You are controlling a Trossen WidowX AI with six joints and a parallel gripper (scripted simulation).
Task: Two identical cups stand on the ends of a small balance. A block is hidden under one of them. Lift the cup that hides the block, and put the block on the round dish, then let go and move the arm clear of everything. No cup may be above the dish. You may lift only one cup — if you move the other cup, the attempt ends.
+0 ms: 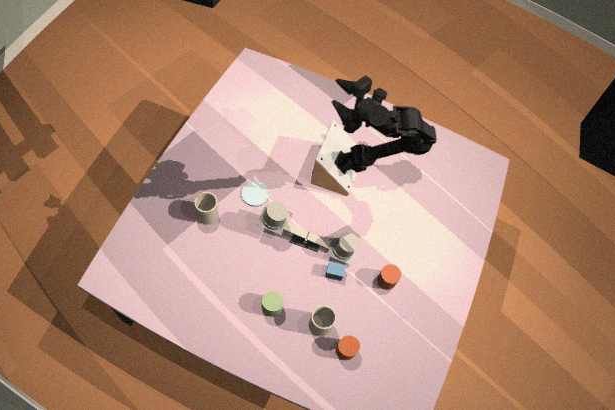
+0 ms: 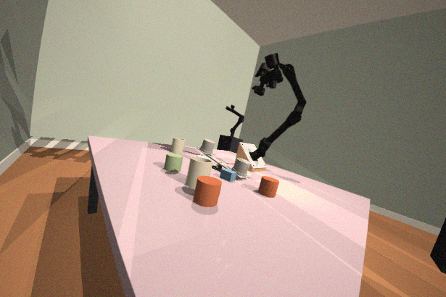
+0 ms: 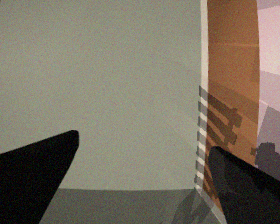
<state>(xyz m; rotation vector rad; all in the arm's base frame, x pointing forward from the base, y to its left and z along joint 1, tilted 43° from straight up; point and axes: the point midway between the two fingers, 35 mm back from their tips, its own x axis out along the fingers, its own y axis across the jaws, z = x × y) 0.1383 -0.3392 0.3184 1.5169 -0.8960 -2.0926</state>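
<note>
Now: the grey block 510 mm below my gripper tip, 190 mm to the left of it and 190 mm ahead of it. The rest, counted from my gripper tip: blue block (530 mm below, 280 mm ahead, 190 mm to the left); then green cylinder (520 mm below, 460 mm ahead, 50 mm to the left); then pale blue round dish (550 mm below, 180 mm to the right, 110 mm ahead).
</note>
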